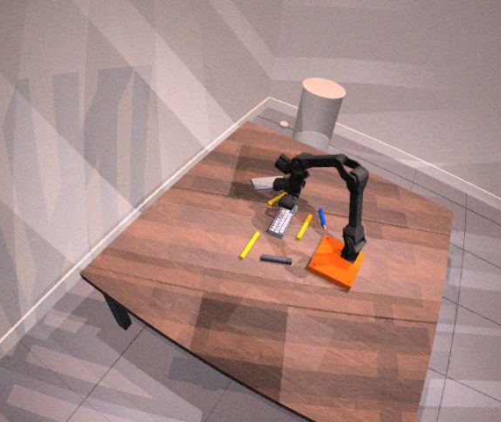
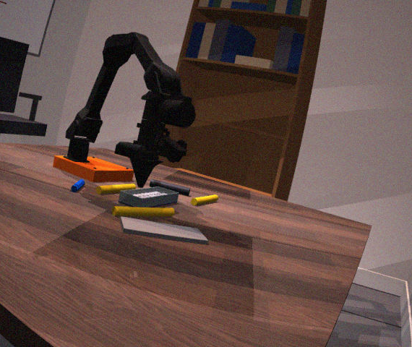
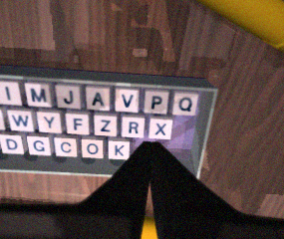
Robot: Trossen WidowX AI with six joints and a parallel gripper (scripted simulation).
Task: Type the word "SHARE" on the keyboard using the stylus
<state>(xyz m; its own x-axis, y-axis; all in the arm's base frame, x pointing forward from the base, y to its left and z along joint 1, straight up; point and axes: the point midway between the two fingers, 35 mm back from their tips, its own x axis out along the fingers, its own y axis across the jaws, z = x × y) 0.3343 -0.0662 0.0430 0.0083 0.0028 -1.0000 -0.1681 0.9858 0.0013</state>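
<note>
The blue stylus is 160 mm behind my gripper tip, 50 mm to the right of it and 30 mm below it. The rest, counted from my gripper tip: flat grey slab 170 mm ahead, 110 mm to the right, 40 mm below; then yellow cylinder 70 mm ahead, 60 mm to the right, 30 mm below; then thin grey tip 180 mm behind, 30 mm below, 20 mm to the right.
</note>
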